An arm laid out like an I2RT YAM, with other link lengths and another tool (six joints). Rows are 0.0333 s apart.
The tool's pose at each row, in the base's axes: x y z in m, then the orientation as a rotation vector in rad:
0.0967 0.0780 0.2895 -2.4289 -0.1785 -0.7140
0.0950 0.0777 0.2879 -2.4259 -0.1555 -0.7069
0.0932 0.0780 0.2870 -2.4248 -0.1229 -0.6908
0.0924 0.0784 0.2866 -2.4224 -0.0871 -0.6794
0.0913 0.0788 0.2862 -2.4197 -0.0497 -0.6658
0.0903 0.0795 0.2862 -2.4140 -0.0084 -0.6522
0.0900 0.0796 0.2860 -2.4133 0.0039 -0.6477
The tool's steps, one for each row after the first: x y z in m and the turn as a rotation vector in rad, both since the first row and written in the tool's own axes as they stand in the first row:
-0.0023 0.0006 0.0001 0.0011 0.0012 0.0187
-0.0043 0.0003 0.0001 0.0010 -0.0019 0.0463
-0.0052 -0.0001 0.0003 -0.0001 -0.0009 0.0751
-0.0064 -0.0005 0.0003 -0.0010 -0.0010 0.1056
-0.0072 -0.0014 0.0002 -0.0005 0.0006 0.1394
-0.0076 -0.0014 0.0003 -0.0012 0.0005 0.1494

